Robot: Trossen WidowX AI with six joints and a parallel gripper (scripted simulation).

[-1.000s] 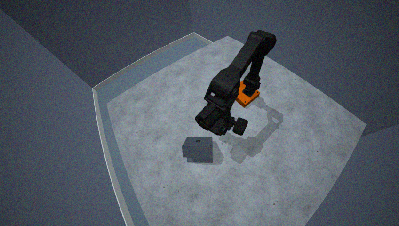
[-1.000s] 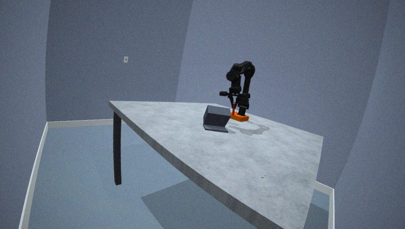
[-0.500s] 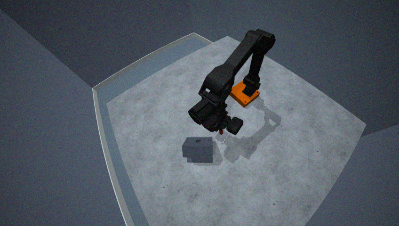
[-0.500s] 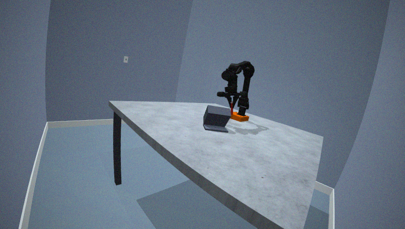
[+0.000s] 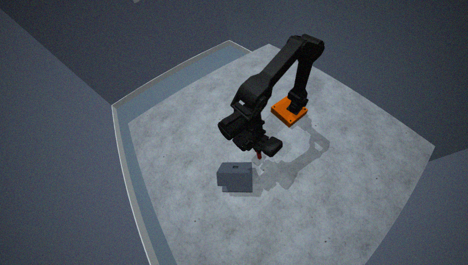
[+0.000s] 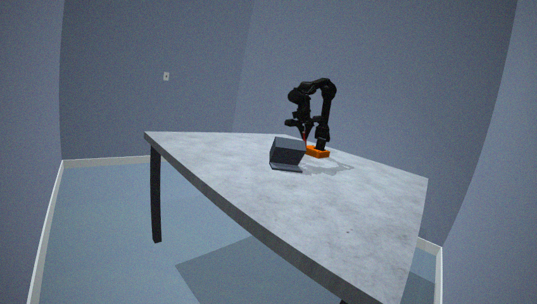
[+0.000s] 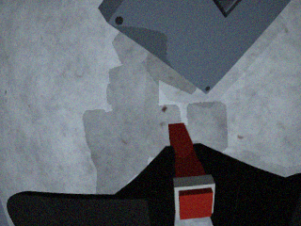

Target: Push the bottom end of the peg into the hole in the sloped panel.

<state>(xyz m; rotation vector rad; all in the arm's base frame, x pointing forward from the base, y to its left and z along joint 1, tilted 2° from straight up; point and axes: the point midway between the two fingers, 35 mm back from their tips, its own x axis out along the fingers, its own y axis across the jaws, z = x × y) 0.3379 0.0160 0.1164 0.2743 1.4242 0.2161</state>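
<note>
Now: gripper tip 11 cm short of the grey sloped panel, 2 cm to the left of it and 5 cm above it. The rest, counted from my gripper tip: red peg 2 cm above.
</note>
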